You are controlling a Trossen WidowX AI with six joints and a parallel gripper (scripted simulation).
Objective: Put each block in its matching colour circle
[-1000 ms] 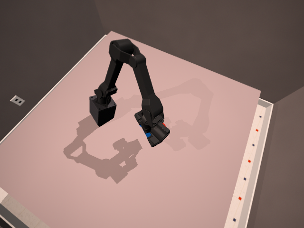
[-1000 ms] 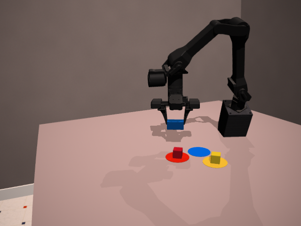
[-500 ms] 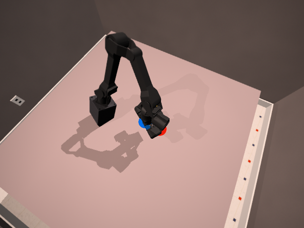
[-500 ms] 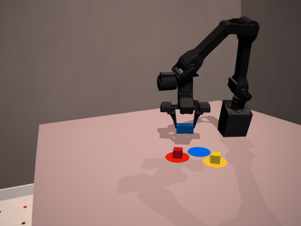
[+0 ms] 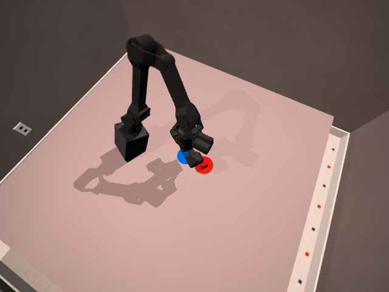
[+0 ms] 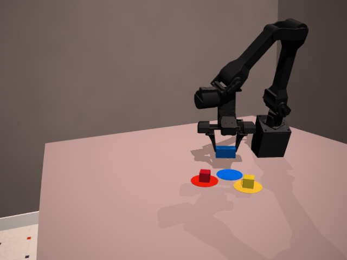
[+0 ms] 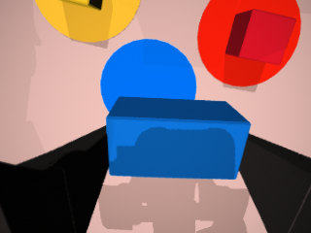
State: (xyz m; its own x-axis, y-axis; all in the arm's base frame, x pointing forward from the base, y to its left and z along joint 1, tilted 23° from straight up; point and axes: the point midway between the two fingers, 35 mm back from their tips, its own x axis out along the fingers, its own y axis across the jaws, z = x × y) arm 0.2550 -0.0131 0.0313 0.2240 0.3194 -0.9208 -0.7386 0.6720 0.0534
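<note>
Now: the blue circle 10 mm behind my hand, 10 mm to the left of it and 120 mm below it. Round my hand: blue block: 40 mm below; red block: 90 mm ahead, 100 mm below; red circle: 90 mm ahead, 120 mm below.
</note>
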